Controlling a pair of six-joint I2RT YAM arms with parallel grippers.
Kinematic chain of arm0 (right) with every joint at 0, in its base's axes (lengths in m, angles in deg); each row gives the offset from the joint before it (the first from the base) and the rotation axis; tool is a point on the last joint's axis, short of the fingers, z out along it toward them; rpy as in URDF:
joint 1: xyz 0 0 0.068 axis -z
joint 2: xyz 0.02 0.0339 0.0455 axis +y
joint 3: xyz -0.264 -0.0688 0 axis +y
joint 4: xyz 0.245 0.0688 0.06 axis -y
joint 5: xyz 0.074 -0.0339 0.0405 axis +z
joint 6: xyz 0.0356 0 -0.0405 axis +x
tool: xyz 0 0 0 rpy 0 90 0
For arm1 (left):
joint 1: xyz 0 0 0.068 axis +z
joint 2: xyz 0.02 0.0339 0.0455 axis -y
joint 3: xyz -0.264 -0.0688 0 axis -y
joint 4: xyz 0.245 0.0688 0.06 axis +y
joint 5: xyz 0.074 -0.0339 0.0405 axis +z
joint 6: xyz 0.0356 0 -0.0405 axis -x
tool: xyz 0 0 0 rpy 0 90 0
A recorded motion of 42 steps. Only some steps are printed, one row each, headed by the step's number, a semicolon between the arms.
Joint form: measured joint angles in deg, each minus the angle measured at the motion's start. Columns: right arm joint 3, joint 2, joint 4, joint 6, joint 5, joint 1; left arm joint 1, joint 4, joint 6, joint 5, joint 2, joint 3.
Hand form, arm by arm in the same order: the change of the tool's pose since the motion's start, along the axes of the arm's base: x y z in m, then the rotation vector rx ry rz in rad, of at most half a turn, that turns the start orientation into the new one. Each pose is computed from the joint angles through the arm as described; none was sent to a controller.
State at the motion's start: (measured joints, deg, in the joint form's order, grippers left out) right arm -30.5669 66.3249 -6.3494 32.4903 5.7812 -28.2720; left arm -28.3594 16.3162 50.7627 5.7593 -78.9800 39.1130
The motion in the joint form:
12: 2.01 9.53 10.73 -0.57 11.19 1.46; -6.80 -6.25 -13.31 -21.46 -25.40 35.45
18: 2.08 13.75 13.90 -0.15 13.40 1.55; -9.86 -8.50 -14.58 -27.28 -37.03 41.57
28: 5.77 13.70 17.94 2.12 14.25 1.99; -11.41 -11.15 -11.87 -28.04 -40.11 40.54
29: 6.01 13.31 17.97 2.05 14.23 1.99; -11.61 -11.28 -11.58 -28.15 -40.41 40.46
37: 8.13 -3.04 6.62 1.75 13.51 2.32; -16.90 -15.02 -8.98 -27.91 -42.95 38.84
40: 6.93 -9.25 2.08 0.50 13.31 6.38; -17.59 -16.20 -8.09 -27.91 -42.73 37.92
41: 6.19 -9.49 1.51 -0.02 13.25 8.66; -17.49 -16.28 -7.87 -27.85 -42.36 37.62
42: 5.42 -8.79 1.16 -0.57 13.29 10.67; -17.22 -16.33 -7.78 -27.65 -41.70 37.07
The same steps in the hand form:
12: 0.0138 0.0081 -0.0309 0.1050 0.0684 0.1251; 0.1027 -0.1257 0.0593 -0.2630 -0.1919 -0.5417
18: 0.0190 0.0117 -0.0434 0.1248 0.1021 0.1456; 0.1165 -0.1688 0.0141 -0.3083 -0.1080 -0.6724
28: 0.0107 0.0060 -0.0551 0.1579 0.1206 0.1230; 0.1109 -0.1805 -0.0109 -0.3328 -0.0521 -0.6687
29: 0.0097 0.0055 -0.0547 0.1583 0.1170 0.1239; 0.1099 -0.1818 -0.0134 -0.3351 -0.0442 -0.6689
37: -0.0185 -0.0102 -0.0230 0.1676 0.0634 0.1169; 0.0814 -0.2122 -0.0361 -0.3524 -0.0008 -0.7217
40: -0.0196 -0.0266 -0.0031 0.1724 -0.0016 0.0617; 0.0762 -0.2146 -0.0376 -0.3630 0.0015 -0.7228
41: -0.0154 -0.0335 0.0010 0.1685 -0.0166 0.0274; 0.0760 -0.2133 -0.0363 -0.3650 0.0003 -0.7178
42: -0.0104 -0.0393 0.0026 0.1613 -0.0194 -0.0014; 0.0762 -0.2103 -0.0341 -0.3645 -0.0039 -0.7102

